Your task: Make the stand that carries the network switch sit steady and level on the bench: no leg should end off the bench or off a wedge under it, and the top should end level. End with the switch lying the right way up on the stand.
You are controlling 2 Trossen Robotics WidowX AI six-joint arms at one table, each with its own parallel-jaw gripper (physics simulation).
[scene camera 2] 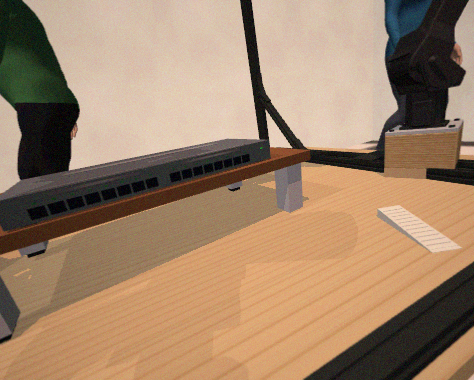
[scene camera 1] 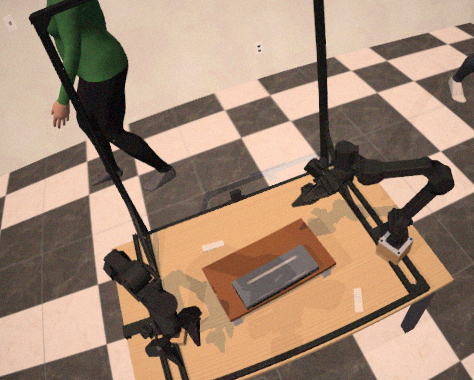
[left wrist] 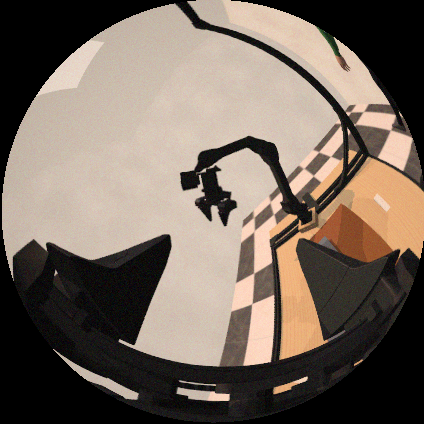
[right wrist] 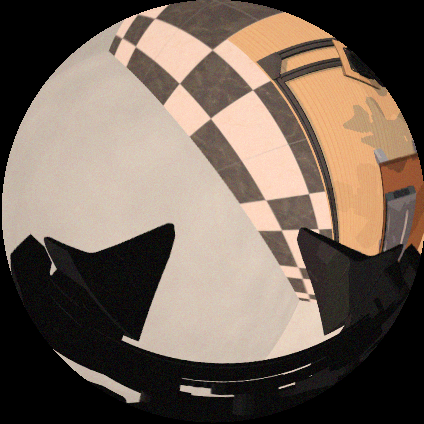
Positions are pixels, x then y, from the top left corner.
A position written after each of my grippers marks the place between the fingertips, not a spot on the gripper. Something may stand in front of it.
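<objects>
My left gripper (scene camera 1: pixel 297 203) is open and holds nothing. My right gripper (scene camera 1: pixel 190 356) is open and holds nothing. A dark grey network switch (scene camera 2: pixel 37 199) rests on a stand (scene camera 2: pixel 32 240).
</objects>
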